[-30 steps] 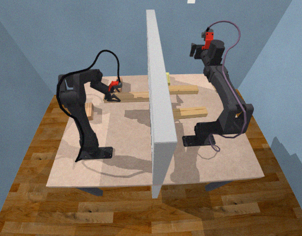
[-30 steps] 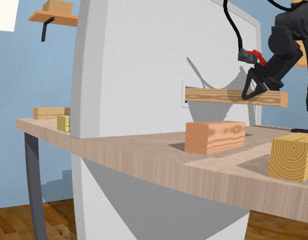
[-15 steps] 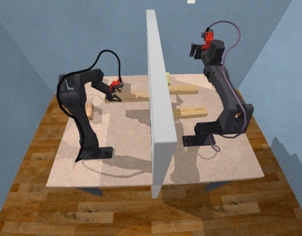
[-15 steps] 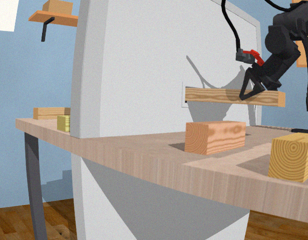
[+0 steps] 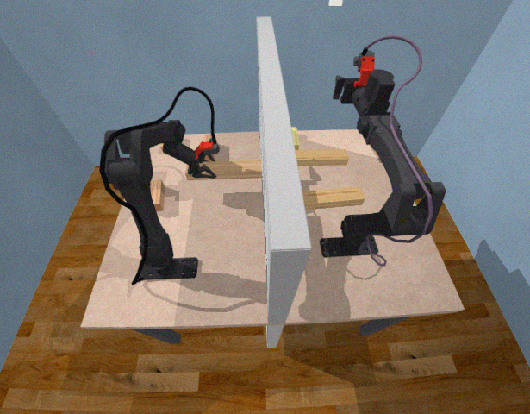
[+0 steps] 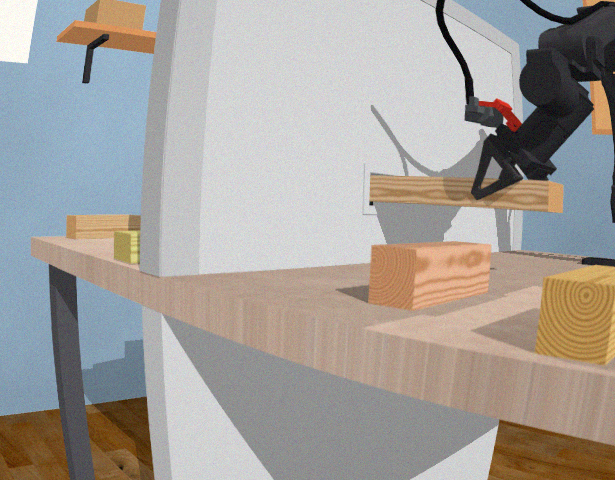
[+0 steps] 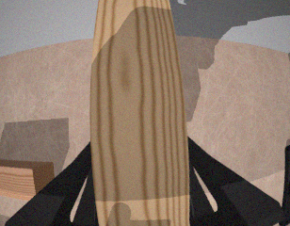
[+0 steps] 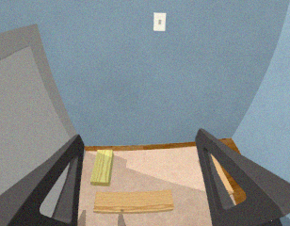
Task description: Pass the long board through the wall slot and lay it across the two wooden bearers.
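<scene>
Now: the long board 5 cm to the right of my left hand. Also, from my left hand: orange block (22 cm ahead, 4 cm to the left, 8 cm below); yellow block (31 cm ahead, 23 cm to the left, 8 cm below); yellow-green offcut (25 cm ahead, 35 cm to the right, 9 cm below).
</scene>
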